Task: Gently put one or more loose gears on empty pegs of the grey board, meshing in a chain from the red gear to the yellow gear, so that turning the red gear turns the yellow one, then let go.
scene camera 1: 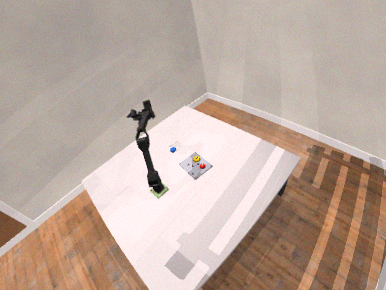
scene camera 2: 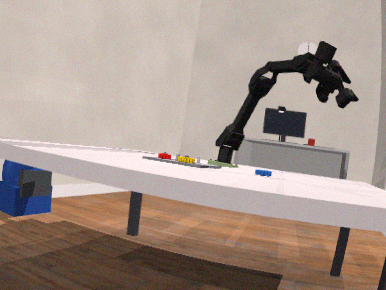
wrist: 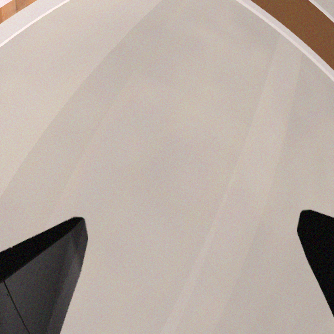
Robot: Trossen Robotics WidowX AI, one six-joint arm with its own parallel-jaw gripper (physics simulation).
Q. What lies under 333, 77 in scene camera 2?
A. My gripper.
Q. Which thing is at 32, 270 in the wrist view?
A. My gripper.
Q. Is my gripper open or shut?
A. Open.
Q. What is my gripper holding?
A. Nothing.
